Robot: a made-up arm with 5 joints. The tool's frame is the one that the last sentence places.
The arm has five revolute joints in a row. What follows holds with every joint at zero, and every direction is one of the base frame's. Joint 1 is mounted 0.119 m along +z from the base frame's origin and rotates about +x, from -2.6 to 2.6 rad. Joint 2 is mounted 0.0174 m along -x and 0.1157 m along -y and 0.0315 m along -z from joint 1 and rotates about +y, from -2.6 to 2.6 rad. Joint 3 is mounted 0.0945 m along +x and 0.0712 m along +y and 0.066 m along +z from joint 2 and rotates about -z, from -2.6 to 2.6 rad. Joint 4 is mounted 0.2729 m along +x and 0.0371 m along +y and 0.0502 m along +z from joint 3 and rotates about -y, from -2.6 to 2.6 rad. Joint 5 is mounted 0.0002 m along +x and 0.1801 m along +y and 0.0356 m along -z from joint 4 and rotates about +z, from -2.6 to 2.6 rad. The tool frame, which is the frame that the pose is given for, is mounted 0.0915 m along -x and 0.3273 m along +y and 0.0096 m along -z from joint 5; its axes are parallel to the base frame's.
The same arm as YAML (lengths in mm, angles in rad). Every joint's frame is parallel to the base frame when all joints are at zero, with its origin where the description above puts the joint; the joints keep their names.
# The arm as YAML. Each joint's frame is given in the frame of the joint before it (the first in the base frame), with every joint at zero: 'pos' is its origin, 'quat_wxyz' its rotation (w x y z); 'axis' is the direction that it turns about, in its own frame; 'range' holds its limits. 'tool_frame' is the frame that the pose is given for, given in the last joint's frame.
length_unit: mm
angle_unit: rad
joints:
  - joint: joint 1
    pos: [0.0, 0.0, 119.0]
    quat_wxyz: [1.0, 0.0, 0.0, 0.0]
    axis: [1.0, 0.0, 0.0]
    range: [-2.6, 2.6]
  - joint: joint 2
    pos: [-17.4, -115.7, -31.5]
    quat_wxyz: [1.0, 0.0, 0.0, 0.0]
    axis: [0.0, 1.0, 0.0]
    range: [-2.6, 2.6]
  - joint: joint 3
    pos: [94.5, 71.2, 66.0]
    quat_wxyz: [1.0, 0.0, 0.0, 0.0]
    axis: [0.0, 0.0, -1.0]
    range: [-2.6, 2.6]
  - joint: joint 4
    pos: [272.9, 37.1, 50.2]
    quat_wxyz: [1.0, 0.0, 0.0, 0.0]
    axis: [0.0, -1.0, 0.0]
    range: [-2.6, 2.6]
  - joint: joint 5
    pos: [0.2, 180.1, -35.6]
    quat_wxyz: [1.0, 0.0, 0.0, 0.0]
    axis: [0.0, 0.0, 1.0]
    range: [-2.6, 2.6]
tool_frame:
  pos: [-91.5, 327.3, -9.6]
  quat_wxyz: [1.0, 0.0, 0.0, 0.0]

